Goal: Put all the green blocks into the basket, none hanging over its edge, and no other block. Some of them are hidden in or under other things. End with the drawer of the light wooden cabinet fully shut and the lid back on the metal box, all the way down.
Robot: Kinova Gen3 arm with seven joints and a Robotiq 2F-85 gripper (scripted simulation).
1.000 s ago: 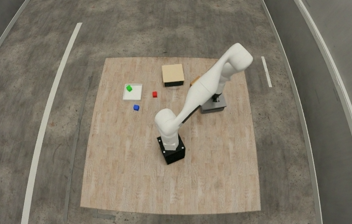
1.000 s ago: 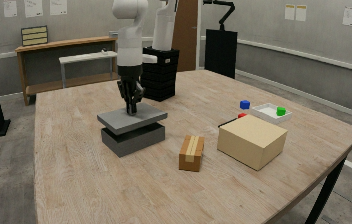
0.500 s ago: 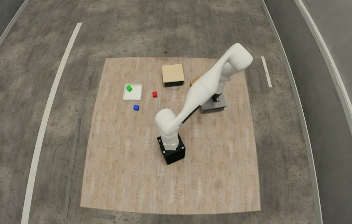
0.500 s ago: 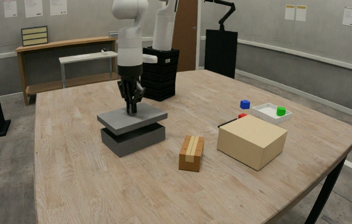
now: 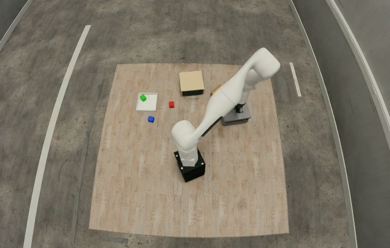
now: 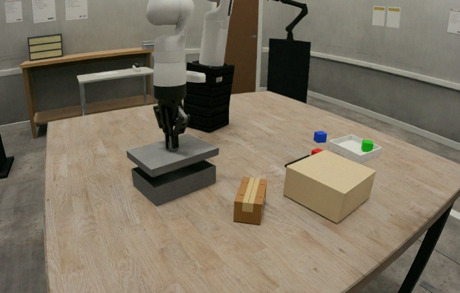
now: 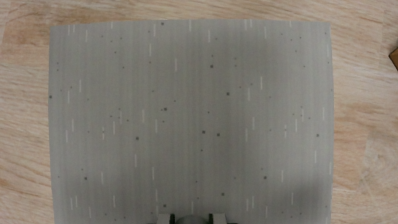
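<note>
Right now my hand is 3 cm above the lid. Also, from my hand: small cardboard box (18 cm ahead, 11 cm to the left, 8 cm below); then grey metal box (9 cm below); then drawer (31 cm to the left, 22 cm ahead, 8 cm below).
</note>
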